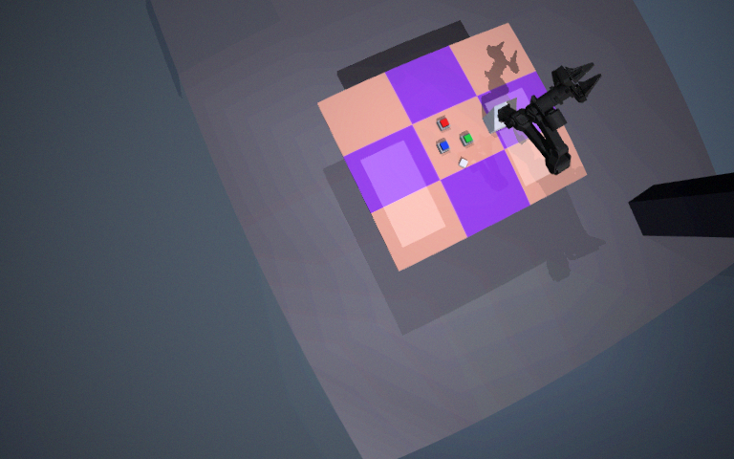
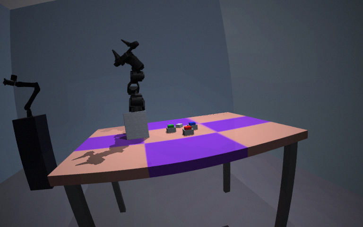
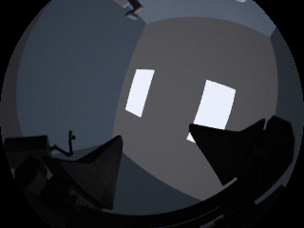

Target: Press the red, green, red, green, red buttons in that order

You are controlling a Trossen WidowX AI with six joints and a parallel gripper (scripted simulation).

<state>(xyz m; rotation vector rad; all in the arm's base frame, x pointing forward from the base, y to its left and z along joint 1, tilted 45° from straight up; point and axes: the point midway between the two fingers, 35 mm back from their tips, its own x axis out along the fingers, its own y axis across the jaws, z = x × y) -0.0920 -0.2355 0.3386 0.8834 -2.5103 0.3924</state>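
The red button lies 330 mm ahead of my gripper tip, 170 mm to the right of it and 510 mm below it. The rest, counted from my gripper tip: green button (260 mm ahead, 60 mm to the right, 510 mm below); then small white block (340 mm ahead, 40 mm to the left, 530 mm below); then blue button (390 mm ahead, 80 mm to the right, 510 mm below).
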